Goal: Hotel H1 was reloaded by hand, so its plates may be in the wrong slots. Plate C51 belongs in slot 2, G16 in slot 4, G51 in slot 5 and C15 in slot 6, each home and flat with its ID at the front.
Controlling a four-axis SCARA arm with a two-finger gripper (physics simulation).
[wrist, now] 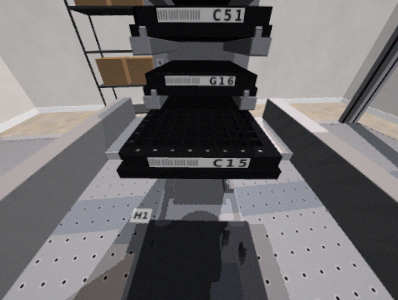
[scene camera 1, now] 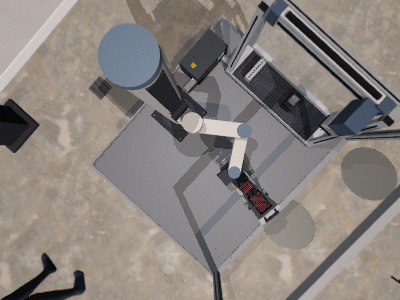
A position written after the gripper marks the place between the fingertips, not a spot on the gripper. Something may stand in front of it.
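Note:
The gripper (wrist: pixel 199 110) is in sight, and so are a plate C15 (wrist: pixel 191 137) and a plate G16 (wrist: pixel 178 77).

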